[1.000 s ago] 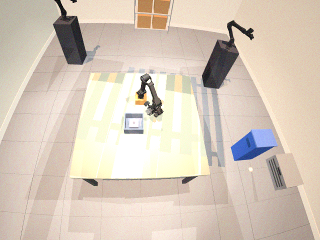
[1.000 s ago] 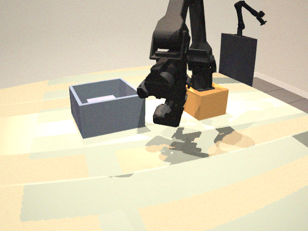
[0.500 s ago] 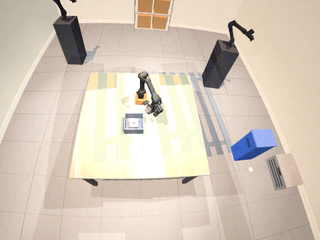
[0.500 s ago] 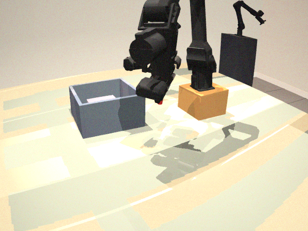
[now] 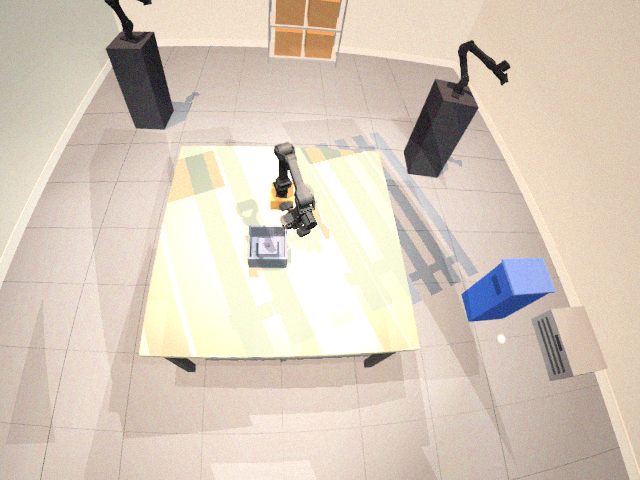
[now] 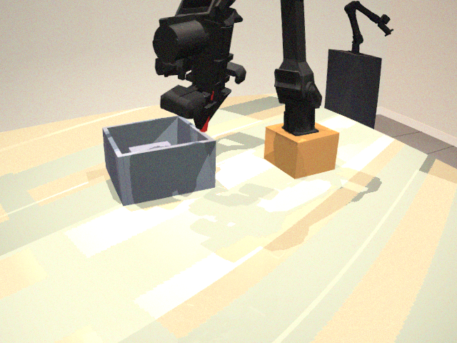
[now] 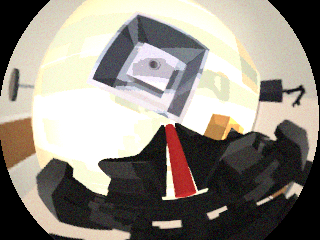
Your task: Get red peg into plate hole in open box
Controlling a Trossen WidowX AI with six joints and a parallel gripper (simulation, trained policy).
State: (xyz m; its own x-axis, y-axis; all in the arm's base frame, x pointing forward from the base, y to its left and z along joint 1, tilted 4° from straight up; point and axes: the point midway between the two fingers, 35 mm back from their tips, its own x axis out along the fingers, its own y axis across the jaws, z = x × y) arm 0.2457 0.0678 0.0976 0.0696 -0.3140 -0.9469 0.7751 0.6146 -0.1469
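Right now my gripper tip is 11 cm above the grey box, 10 cm to the left of it and 7 cm short of it. Also, from my gripper tip: red peg 3 cm above, 1 cm to the left.
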